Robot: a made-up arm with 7 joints.
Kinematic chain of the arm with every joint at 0, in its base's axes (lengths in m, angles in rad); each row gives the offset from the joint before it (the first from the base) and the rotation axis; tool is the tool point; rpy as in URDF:
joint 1: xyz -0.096 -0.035 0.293 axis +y
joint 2: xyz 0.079 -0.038 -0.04 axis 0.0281 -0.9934 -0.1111
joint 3: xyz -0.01 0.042 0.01 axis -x
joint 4: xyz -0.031 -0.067 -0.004 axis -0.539 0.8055 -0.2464
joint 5: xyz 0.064 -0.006 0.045 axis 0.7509 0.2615 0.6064
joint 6: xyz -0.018 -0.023 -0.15 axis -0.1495 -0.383 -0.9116
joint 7: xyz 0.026 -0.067 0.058 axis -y
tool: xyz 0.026 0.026 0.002 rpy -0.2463 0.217 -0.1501
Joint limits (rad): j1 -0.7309..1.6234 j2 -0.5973..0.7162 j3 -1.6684..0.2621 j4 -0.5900..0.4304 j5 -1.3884..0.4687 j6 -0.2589..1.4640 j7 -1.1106..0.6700
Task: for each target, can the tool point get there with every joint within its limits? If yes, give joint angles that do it. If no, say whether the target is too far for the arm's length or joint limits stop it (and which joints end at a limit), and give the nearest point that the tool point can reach.
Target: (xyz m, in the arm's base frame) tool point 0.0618 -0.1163 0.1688
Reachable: yes | joints -0.2592 0.5791 -1.0476 -0.1311 -0.8309 0.7458 0.2381
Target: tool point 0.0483 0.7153 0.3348
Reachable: no: too far | nearest point 0.0735 0.0905 0.3028 | short by 0.626 m
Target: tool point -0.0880 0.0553 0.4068
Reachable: no: joint limits stop it (at a limit: joint 1, joint 2, joint 3, joint 4, joint 5, joint 6, joint 7) | nearest point -0.1779 0.0302 0.3360 | short by 0.117 m
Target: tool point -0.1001 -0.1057 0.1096
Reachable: yes | joints 0.1122 -0.3821 -1.1636 -0.1531 -0.8171 0.4840 -0.4711
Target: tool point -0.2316 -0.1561 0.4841
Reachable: no: joint limits stop it (at a limit: joint 1, joint 2, joint 5, joint 7) | nearest point -0.2293 -0.1099 0.3484 | short by 0.143 m
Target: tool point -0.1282 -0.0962 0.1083
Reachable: yes | joints 0.5110 -0.1886 -0.9905 -0.0121 -0.2134 0.6156 -0.0924
